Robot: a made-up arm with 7 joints. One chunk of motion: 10 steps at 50 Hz.
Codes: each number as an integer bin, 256 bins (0 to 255) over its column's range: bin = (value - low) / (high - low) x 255, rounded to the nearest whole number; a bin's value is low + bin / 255 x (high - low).
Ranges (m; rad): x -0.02..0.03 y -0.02..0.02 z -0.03..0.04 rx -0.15..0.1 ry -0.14..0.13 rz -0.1..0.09
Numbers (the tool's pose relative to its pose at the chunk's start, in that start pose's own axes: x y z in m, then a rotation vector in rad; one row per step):
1: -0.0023 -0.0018 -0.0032 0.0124 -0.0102 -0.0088
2: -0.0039 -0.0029 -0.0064 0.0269 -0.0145 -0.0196
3: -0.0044 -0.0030 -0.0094 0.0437 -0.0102 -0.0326
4: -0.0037 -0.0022 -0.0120 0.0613 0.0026 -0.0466
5: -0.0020 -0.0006 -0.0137 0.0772 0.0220 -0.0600
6: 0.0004 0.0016 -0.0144 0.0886 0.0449 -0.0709
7: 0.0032 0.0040 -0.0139 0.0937 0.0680 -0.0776
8: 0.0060 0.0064 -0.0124 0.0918 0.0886 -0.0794
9: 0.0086 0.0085 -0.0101 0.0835 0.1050 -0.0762
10: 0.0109 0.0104 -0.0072 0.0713 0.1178 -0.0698
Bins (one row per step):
1: 90 116 98 166 123 122
2: 82 109 86 180 119 108
3: 80 108 75 198 123 90
4: 83 113 66 216 135 72
5: 92 124 59 232 153 54
6: 104 138 57 243 175 39
7: 118 153 59 249 196 30
8: 133 168 64 247 216 28
9: 146 182 72 238 231 32
10: 158 194 83 226 243 41

